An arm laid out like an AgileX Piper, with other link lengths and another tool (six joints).
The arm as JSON. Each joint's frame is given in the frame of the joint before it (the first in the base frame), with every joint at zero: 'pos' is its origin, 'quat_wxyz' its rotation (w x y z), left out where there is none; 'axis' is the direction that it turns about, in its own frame. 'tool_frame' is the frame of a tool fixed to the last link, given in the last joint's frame.
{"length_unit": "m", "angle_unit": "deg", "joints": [
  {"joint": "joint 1", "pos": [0.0, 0.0, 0.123], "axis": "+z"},
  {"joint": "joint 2", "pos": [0.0, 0.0, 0.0], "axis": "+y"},
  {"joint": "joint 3", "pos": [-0.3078, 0.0, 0.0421], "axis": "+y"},
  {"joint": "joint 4", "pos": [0.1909, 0.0, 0.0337], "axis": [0.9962, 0.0, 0.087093]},
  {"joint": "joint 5", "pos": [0.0, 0.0, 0.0], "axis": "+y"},
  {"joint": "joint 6", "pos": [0.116, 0.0, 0.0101], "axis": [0.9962, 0.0, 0.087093]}
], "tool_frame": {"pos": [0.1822, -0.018, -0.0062], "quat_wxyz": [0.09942, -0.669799, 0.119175, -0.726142]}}
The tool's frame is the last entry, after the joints.
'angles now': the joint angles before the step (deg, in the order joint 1, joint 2, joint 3, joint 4, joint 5, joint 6). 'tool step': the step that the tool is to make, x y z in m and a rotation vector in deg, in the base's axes. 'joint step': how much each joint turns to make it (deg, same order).
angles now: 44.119, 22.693, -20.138, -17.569, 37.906, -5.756
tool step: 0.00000, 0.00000, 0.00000, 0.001, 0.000, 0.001
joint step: 0.005, -0.001, 0.000, -0.004, 0.001, 0.006
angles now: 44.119, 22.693, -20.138, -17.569, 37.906, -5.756
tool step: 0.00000, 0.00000, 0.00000, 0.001, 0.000, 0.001
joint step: 0.005, -0.001, 0.000, -0.004, 0.001, 0.006
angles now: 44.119, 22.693, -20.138, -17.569, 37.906, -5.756
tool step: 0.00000, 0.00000, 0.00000, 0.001, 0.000, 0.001
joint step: 0.005, -0.001, 0.000, -0.004, 0.001, 0.006
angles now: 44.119, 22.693, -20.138, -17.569, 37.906, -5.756
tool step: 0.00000, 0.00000, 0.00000, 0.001, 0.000, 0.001
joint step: 0.005, -0.001, 0.000, -0.004, 0.001, 0.006
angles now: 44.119, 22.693, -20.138, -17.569, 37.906, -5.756
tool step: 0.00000, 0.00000, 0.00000, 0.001, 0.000, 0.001
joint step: 0.005, -0.001, 0.000, -0.004, 0.001, 0.006
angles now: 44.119, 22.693, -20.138, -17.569, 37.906, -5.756
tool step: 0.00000, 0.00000, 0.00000, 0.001, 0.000, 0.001
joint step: 0.005, -0.001, 0.000, -0.004, 0.001, 0.006
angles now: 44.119, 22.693, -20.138, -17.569, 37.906, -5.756
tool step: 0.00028, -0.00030, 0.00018, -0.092, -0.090, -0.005
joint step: 0.000, -0.001, 0.000, -0.128, 0.000, -0.001
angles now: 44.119, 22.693, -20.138, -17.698, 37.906, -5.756
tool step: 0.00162, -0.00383, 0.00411, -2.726, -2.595, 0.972
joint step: -2.508, -0.908, -0.001, 1.264, -0.253, -6.132
